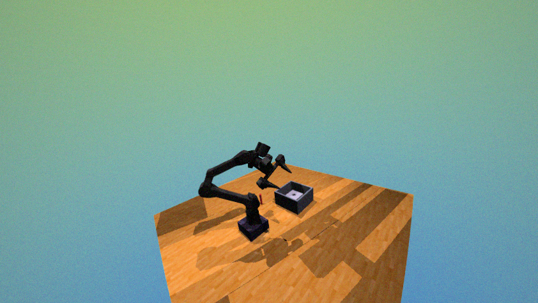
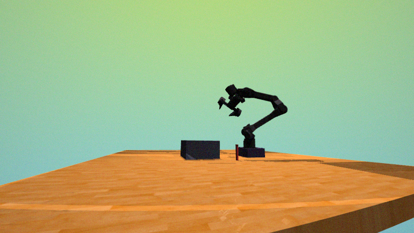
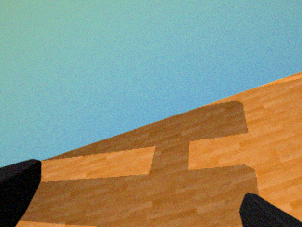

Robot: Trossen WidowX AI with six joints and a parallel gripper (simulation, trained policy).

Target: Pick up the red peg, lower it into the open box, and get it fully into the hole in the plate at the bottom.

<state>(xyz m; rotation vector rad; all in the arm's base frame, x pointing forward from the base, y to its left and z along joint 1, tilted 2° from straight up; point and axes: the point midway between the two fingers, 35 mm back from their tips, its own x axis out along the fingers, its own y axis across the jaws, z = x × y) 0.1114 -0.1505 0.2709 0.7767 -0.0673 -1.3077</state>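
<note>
Now: the red peg 1 cm ahead of my gripper tip, 33 cm to the left of it and 28 cm below it. Also, from my gripper tip: grey box: 20 cm ahead, 19 cm to the left, 29 cm below; then plate: 20 cm ahead, 19 cm to the left, 27 cm below.
</note>
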